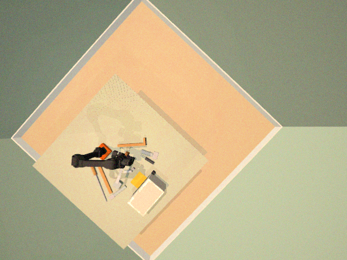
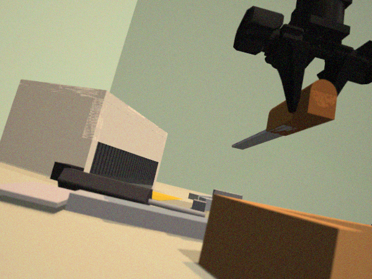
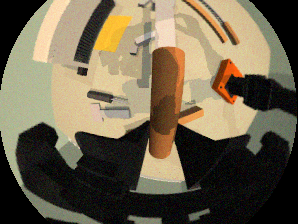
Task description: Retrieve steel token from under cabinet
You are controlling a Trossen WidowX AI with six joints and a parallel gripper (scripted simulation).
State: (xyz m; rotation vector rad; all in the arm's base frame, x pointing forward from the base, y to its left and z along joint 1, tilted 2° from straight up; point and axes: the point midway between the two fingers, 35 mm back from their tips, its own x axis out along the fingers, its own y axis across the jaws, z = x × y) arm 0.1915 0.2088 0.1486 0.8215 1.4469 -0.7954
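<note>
The dark screwdriver is 14 cm ahead of my gripper tip, 13 cm below it and 7 cm to the left of it. Also, from my gripper tip: token (44 cm ahead, 14 cm below, 12 cm to the right); orange stick (40 cm to the right, 14 cm below, 5 cm ahead).
</note>
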